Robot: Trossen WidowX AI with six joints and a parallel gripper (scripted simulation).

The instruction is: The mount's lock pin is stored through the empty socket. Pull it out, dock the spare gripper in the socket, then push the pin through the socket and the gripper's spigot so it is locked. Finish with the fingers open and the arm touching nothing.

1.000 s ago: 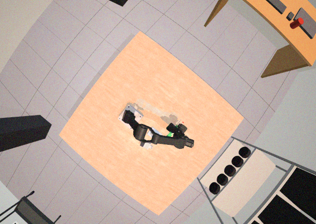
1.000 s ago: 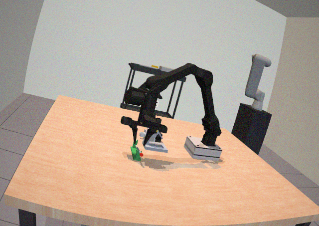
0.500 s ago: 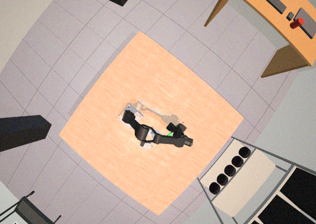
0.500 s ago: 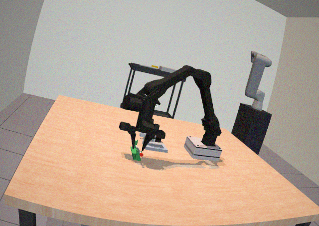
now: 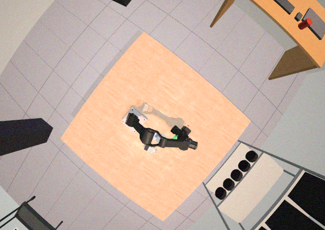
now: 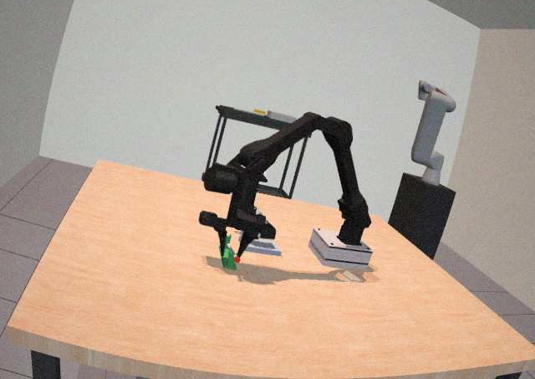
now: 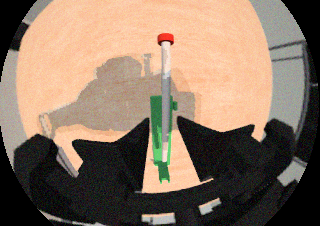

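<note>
Now: gripper tip 1 cm past the green cradle and 4 cm to the left of it. Round my gripper tip: grey mount 11 cm behind, 14 cm to the right, 4 cm above; then spare gripper 14 cm behind, 26 cm to the right.
</note>
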